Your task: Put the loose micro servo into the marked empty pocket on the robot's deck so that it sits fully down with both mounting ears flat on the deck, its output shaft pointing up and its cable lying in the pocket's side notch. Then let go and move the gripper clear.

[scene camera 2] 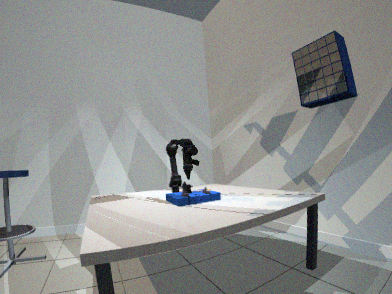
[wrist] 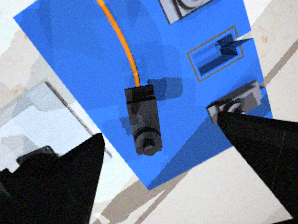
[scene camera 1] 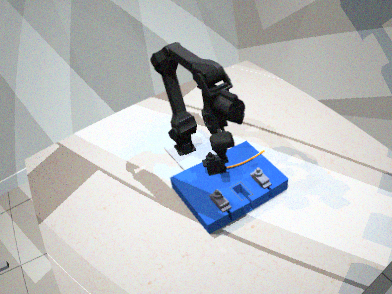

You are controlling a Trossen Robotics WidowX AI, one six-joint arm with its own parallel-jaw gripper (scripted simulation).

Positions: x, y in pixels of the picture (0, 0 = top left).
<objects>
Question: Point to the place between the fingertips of the gripper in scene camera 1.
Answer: At 219, 149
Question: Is the gripper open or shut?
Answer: Open.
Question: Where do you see a blue deck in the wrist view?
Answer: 84, 51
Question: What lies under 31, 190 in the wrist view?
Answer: The gripper.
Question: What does the gripper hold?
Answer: Nothing.
</objects>
